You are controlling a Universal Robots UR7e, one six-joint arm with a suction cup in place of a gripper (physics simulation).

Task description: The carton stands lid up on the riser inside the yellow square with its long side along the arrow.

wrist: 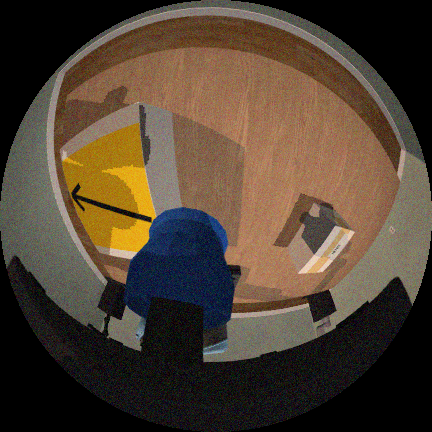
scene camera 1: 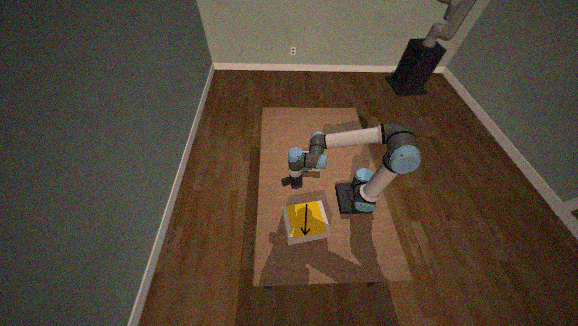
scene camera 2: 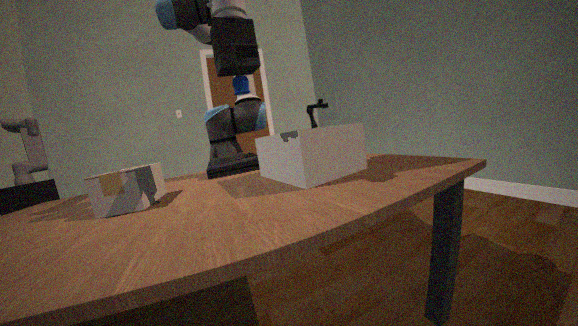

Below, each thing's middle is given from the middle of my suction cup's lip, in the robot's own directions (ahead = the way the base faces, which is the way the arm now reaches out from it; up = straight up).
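Suction cup 4 cm past the riser (scene camera 2: pixel 306 158), 17 cm to the right of it and 17 cm above it. Measured from my suction cup, the carton (wrist: pixel 323 233) is 30 cm to the right, 17 cm behind and 18 cm below. Going by their middles, the riser is the nearest to my suction cup of the things named here.
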